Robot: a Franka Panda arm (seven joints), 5 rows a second.
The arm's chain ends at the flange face. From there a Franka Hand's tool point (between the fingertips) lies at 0.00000 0.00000 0.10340 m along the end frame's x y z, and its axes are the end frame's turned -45 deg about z.
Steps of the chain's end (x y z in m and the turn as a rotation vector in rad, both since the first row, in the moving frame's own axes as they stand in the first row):
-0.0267, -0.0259, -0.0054, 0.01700, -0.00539, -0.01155
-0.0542, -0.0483, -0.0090, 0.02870, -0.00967, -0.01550
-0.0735, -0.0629, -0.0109, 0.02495, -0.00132, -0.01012
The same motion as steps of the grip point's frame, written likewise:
0.0003, -0.0388, -0.0054, 0.01583, 0.00821, -0.01155
-0.0028, -0.0753, -0.0090, 0.02713, 0.01346, -0.01550
-0.0058, -0.0984, -0.0109, 0.01858, 0.01671, -0.01012

